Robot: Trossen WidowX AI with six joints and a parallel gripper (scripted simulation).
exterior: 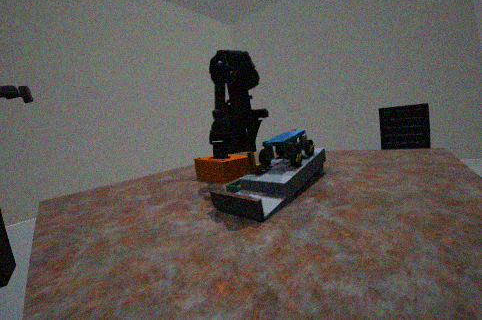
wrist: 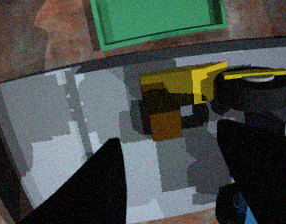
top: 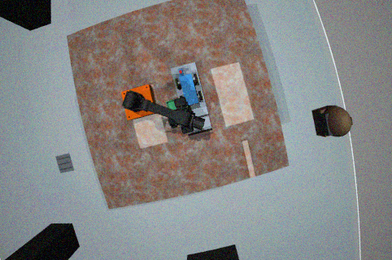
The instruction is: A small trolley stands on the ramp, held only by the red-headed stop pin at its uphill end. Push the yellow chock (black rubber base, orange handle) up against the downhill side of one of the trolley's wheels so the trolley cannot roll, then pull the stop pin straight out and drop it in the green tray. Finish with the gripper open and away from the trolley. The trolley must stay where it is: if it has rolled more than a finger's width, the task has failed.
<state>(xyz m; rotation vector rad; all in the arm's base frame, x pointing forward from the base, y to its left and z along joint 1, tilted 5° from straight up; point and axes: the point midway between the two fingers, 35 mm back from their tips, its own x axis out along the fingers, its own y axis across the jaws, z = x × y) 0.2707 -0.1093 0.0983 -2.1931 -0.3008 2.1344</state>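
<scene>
Now: gripper tip 20 mm short of the stop pin, 240 mm to the right of it and 10 mm above it. Round my gripper tip: grey ramp 50 mm ahead, 130 mm to the left, 90 mm below; then yellow chock 30 mm to the left, 60 mm below; then blue-topped trolley 50 mm ahead, 130 mm to the left, 30 mm below.
</scene>
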